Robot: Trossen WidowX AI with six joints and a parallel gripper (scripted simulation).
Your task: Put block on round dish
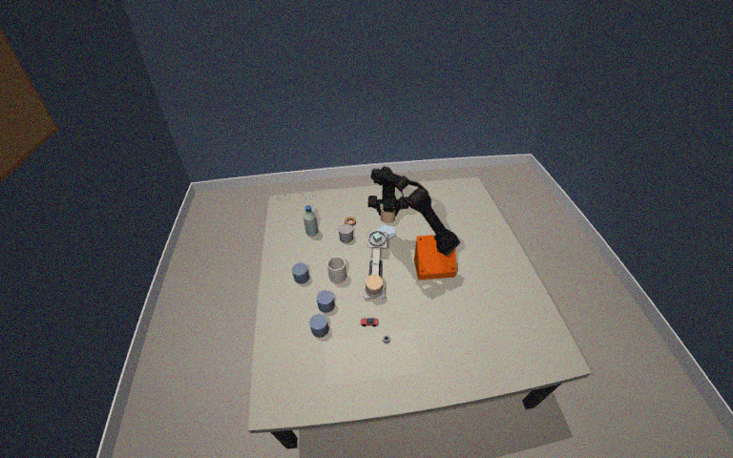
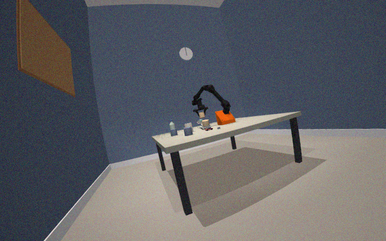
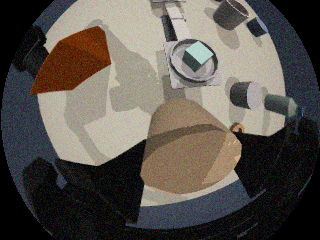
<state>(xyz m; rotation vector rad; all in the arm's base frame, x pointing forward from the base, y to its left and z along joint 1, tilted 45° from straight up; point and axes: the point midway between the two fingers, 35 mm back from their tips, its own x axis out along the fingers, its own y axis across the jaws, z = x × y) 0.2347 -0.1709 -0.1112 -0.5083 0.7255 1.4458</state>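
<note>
My gripper tip is 9 cm to the right of the pale green block, 6 cm short of it and 5 cm above it. The rest, counted from my gripper tip: tan cup: 2 cm to the right, 1 cm above; then pale blue round dish: 14 cm below, 2 cm to the right; then grey cylinder: 20 cm ahead, 10 cm below, 2 cm to the left.
</note>
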